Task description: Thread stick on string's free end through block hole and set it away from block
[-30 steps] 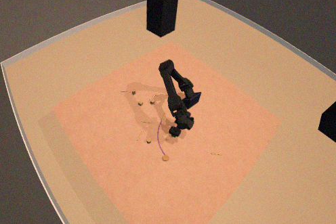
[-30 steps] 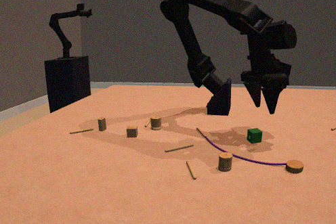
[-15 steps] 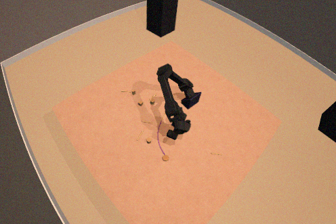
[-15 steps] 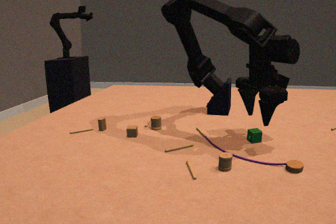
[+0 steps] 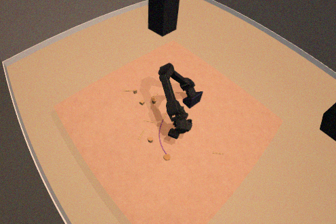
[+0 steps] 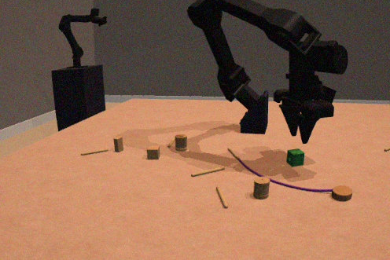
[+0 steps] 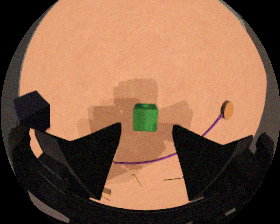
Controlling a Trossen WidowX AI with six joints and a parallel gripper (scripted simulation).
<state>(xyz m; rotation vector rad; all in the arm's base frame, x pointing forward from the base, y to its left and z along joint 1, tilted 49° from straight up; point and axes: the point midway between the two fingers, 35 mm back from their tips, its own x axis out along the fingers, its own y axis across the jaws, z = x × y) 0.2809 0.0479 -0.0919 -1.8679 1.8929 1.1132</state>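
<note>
Right now the green block is 4 cm below my gripper tip and 1 cm to the right of it. Round my gripper tip: round wooden button (16 cm ahead, 7 cm to the left, 5 cm below); wooden cylinder (15 cm ahead, 9 cm to the right, 4 cm below); wooden cube (35 cm to the right, 5 cm below, 1 cm behind).
</note>
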